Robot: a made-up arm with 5 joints.
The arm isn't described. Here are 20 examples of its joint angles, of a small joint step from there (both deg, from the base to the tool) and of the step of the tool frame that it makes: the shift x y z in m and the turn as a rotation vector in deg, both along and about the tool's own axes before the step.
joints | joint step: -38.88 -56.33 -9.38 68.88 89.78 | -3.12 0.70 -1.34 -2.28 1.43
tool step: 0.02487 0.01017 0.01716 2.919 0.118 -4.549
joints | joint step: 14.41 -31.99 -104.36 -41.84 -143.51 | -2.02 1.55 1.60 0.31 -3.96
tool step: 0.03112 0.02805 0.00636 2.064 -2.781 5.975
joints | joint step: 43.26 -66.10 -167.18 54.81 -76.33 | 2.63 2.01 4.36 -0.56 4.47
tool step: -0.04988 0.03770 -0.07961 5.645 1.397 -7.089
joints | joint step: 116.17 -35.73 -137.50 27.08 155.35 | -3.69 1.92 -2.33 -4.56 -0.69
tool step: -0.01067 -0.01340 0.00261 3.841 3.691 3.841
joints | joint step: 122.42 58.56 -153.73 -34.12 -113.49 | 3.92 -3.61 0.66 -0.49 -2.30
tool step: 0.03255 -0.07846 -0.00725 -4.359 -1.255 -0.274
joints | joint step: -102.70 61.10 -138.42 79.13 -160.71 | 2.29 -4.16 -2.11 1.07 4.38
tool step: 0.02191 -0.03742 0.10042 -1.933 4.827 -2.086
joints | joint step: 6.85 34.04 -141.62 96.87 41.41 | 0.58 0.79 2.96 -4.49 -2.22
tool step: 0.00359 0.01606 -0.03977 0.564 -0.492 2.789
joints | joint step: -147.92 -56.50 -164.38 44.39 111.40 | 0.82 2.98 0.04 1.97 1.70
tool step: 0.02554 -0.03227 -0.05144 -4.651 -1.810 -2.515
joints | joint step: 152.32 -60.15 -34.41 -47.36 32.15 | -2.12 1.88 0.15 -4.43 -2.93
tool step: -0.00669 -0.01582 0.00536 0.130 -2.714 4.625
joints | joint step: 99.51 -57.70 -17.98 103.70 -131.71 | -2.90 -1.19 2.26 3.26 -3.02
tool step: -0.01142 0.01526 -0.02630 2.156 -4.027 0.511
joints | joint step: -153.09 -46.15 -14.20 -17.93 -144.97 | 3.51 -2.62 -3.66 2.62 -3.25
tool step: -0.03112 -0.05618 0.01437 -4.902 1.151 3.851
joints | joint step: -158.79 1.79 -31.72 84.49 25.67 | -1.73 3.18 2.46 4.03 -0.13
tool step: 0.00372 -0.01125 -0.06210 -2.834 9.364 -0.752
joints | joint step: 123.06 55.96 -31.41 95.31 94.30 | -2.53 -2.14 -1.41 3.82 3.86
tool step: 0.00538 -0.01832 0.02402 -0.506 2.149 -2.595
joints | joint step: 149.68 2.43 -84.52 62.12 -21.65 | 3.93 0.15 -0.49 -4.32 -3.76
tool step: 0.02467 0.04911 0.01378 -0.492 -4.869 7.395
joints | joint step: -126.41 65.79 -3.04 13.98 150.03 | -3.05 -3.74 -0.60 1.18 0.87
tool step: -0.02253 0.00468 0.02594 -1.008 4.202 -1.651
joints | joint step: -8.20 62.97 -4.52 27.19 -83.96 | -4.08 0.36 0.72 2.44 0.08
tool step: 0.01167 0.01414 -0.01047 3.931 -3.681 -0.265
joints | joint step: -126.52 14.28 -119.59 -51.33 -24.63 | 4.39 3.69 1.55 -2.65 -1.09
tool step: -0.03592 0.07260 0.03441 2.758 1.564 -2.900
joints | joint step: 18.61 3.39 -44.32 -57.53 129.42 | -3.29 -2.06 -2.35 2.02 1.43
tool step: 0.00278 0.05374 -0.01459 3.918 -0.940 -0.878
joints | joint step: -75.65 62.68 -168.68 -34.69 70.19 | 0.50 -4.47 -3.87 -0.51 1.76
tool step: 0.03461 0.11528 -0.02208 8.465 -2.600 -2.167
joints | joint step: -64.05 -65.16 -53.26 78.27 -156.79 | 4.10 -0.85 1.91 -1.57 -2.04
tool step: 0.01466 -0.01956 -0.01035 -2.654 -0.532 5.162
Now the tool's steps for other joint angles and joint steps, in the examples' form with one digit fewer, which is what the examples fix.
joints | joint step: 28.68 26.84 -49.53 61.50 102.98 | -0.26 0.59 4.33 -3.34 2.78
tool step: 0.0068 -0.0159 -0.0507 -1.57 -0.23 -2.98
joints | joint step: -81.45 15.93 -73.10 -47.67 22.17 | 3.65 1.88 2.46 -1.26 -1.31
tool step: -0.0615 0.0276 0.0172 2.18 4.17 0.47
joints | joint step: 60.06 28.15 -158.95 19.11 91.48 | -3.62 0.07 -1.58 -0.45 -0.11
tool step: 0.0392 0.0171 0.0112 2.04 -3.29 1.51
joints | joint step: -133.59 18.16 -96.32 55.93 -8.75 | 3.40 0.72 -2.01 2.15 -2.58
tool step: 0.0110 0.0525 0.0086 1.39 0.63 5.74
